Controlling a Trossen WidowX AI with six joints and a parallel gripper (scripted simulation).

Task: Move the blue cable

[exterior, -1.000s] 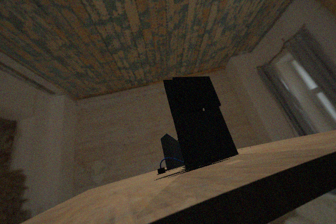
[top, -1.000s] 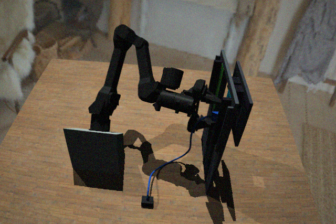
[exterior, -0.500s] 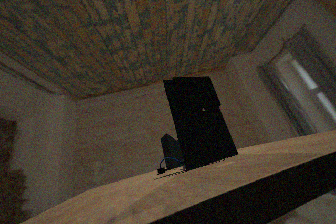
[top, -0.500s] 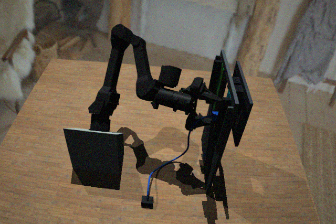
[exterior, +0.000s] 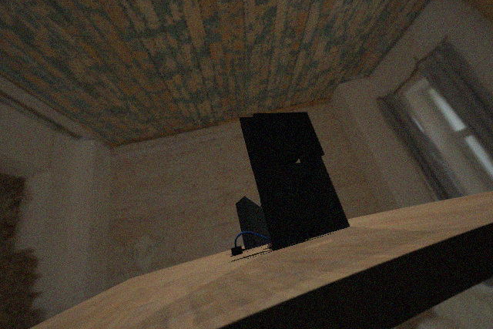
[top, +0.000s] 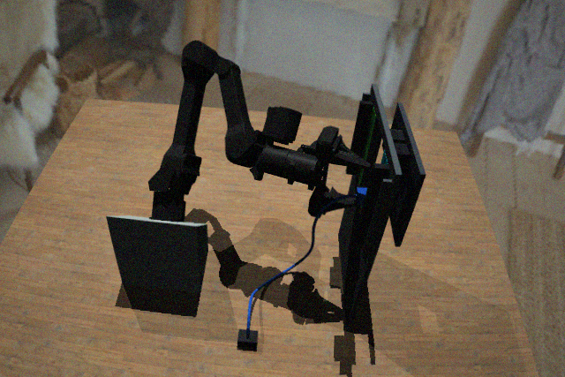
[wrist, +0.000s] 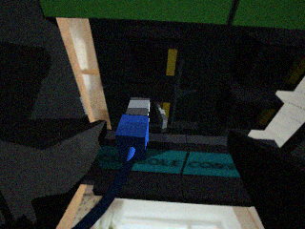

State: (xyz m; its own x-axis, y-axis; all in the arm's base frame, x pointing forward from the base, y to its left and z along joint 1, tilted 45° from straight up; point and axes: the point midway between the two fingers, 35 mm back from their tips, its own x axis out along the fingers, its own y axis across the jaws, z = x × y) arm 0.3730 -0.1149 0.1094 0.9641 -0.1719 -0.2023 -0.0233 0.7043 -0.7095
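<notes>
Right now my gripper tip is 2 cm short of the blue cable's plug and 1 cm above it. The rest, counted from my gripper tip: black anchor block (29 cm below, 19 cm behind, 18 cm to the right).
</notes>
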